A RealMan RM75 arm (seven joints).
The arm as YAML. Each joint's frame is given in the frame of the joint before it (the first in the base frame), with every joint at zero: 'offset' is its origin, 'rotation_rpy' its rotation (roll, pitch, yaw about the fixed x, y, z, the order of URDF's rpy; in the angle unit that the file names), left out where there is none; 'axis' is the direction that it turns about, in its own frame. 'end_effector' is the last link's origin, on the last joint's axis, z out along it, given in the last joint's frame.
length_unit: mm
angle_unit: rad
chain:
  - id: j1
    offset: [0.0, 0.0, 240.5]
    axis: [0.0, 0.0, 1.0]
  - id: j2
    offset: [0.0, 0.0, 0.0]
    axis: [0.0, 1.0, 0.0]
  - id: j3
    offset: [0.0, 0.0, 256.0]
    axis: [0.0, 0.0, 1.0]
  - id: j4
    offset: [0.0, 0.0, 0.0]
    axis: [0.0, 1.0, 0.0]
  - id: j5
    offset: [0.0, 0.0, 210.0]
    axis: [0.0, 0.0, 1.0]
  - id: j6
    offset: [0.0, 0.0, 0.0]
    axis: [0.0, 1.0, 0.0]
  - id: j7
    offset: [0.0, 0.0, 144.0]
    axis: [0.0, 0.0, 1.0]
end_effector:
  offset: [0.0, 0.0, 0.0]
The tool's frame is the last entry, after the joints.
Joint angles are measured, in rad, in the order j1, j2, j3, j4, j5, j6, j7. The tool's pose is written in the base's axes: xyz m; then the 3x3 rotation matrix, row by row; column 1 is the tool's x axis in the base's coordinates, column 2 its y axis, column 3 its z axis. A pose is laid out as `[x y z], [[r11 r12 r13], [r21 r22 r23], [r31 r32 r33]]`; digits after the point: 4 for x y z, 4 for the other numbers.
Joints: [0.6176, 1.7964, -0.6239, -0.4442, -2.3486, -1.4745, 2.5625]
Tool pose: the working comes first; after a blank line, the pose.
Where each joint sits with the arm in this pose, in the base's axes (m; each line is computed from the numbers above, not from the rounded line before):
j1: 0.0000 0.0000 0.2405
j2: 0.0000 0.0000 0.2405
j3: 0.2034 0.1445 0.1832
j4: 0.2034 0.1445 0.1832
j5: 0.3369 0.3040 0.2122
j6: 0.3369 0.3040 0.2122
j7: 0.3385 0.3459 0.0745
the tool: 0.3385 0.3459 0.0745

[0.3385 0.3459 0.0745], [[-0.1121 -0.9936 0.0108], [-0.9502 0.1104 0.2913], [-0.2906 0.0224 -0.9566]]
